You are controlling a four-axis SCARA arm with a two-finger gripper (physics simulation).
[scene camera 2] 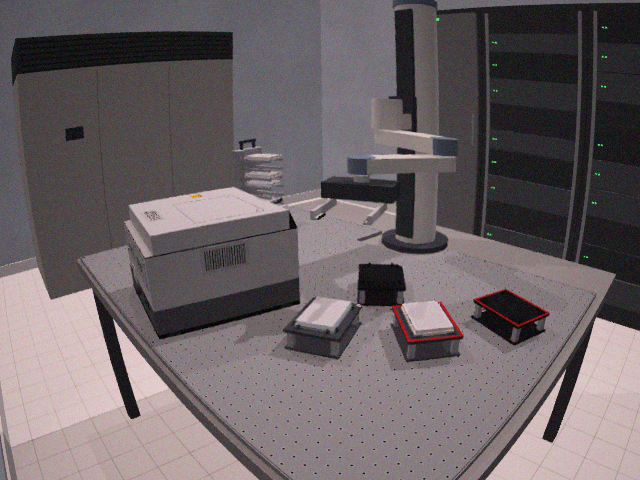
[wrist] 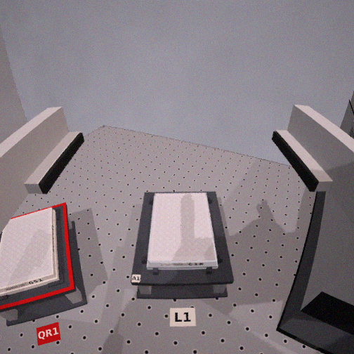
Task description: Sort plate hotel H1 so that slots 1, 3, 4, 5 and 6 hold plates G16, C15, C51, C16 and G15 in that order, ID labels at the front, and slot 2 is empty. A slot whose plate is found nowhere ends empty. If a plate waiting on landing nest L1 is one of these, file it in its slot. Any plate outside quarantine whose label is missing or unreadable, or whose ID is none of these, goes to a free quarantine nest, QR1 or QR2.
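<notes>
My gripper (scene camera 2: 342, 217) (wrist: 177, 118) is open and empty, above the table's rear left of the arm column. Landing nest L1 (scene camera 2: 310, 332) (wrist: 225, 260) bears a white plate (scene camera 2: 324, 313) (wrist: 182, 227); its small label seems to read C16 in the wrist view. Red-rimmed nest QR1 (scene camera 2: 434, 338) (wrist: 71, 255) bears a stacked-looking white plate (scene camera 2: 427, 316) (wrist: 30, 250), labelled G51. Another red-rimmed nest (scene camera 2: 511, 305), apparently QR2, is empty. Hotel H1 (scene camera 2: 238, 164) stands at the rear, holding several white plates (scene camera 2: 263, 174); their IDs and exact slots cannot be read.
A large grey instrument (scene camera 2: 217, 263) (wrist: 330, 260) stands beside L1. A black nest (scene camera 2: 381, 277) without a plate stands behind L1 and QR1. The arm column (scene camera 2: 423, 155) rises at the rear. A pale tray (scene camera 2: 338, 207) lies partly hidden beneath the gripper.
</notes>
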